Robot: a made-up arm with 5 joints. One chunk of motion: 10 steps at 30 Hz.
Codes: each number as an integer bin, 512 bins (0 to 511) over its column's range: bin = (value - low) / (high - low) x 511, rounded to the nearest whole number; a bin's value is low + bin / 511 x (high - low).
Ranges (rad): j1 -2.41..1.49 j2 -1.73..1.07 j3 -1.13..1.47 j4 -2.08..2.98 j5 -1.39..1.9
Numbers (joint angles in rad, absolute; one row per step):
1: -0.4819 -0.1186 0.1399 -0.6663 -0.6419
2: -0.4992 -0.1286 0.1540 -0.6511 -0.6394
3: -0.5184 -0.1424 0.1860 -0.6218 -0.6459
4: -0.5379 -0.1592 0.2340 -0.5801 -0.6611
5: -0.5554 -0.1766 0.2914 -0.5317 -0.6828
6: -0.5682 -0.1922 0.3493 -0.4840 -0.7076
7: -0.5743 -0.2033 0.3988 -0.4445 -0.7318
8: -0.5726 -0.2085 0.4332 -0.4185 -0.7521
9: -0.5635 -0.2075 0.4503 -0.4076 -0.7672
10: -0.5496 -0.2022 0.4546 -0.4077 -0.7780
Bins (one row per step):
1: 253 294 250 143 116
2: 250 292 252 144 117
3: 248 290 259 147 116
4: 245 287 268 151 113
5: 243 283 279 156 110
6: 241 281 291 161 106
7: 241 279 300 165 102
8: 241 278 307 168 99
9: 242 278 311 169 97
10: 244 279 311 169 95

